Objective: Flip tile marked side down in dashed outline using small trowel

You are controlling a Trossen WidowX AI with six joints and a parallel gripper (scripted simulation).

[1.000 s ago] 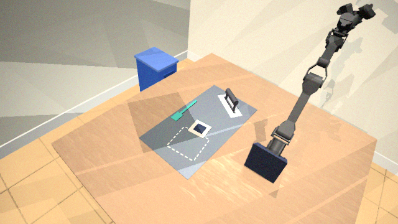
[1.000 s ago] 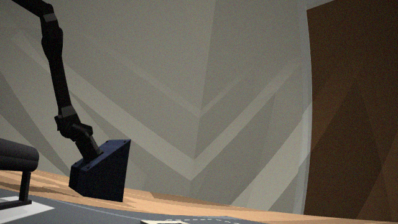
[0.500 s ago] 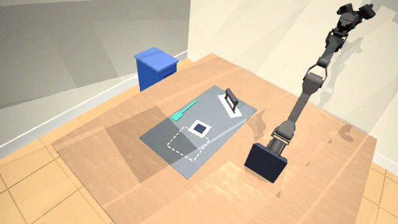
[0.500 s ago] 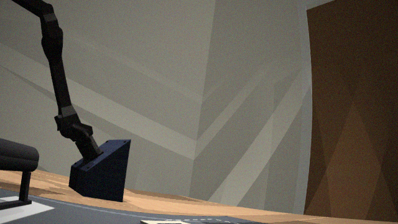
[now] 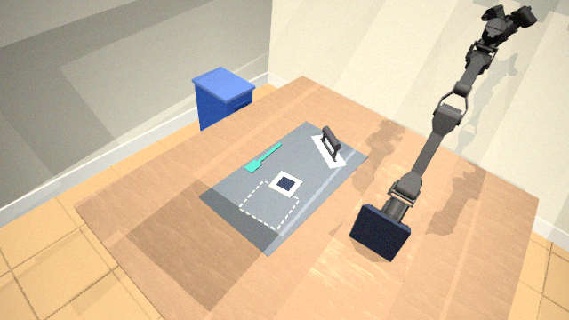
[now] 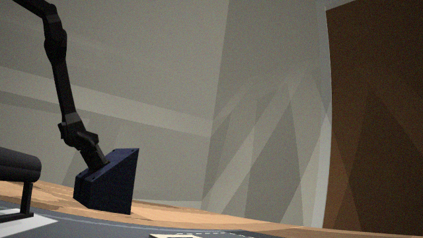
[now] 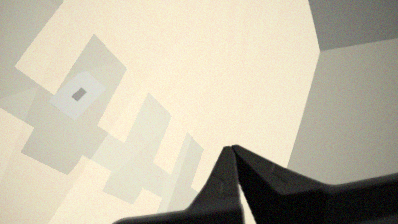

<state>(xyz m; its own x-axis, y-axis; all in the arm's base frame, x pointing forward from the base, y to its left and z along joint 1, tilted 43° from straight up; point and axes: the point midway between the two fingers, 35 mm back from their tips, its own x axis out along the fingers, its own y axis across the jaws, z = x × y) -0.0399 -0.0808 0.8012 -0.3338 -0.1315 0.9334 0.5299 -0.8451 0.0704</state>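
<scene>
Right now the small trowel is 620 mm below my gripper tip, 440 mm to the left of it and 350 mm ahead of it. The rest, counted from my gripper tip: white tile (710 mm to the left, 660 mm below, 360 mm ahead); then grey mat (680 mm below, 660 mm to the left, 380 mm ahead); then teal flat tool (690 mm to the left, 660 mm below, 520 mm ahead).
</scene>
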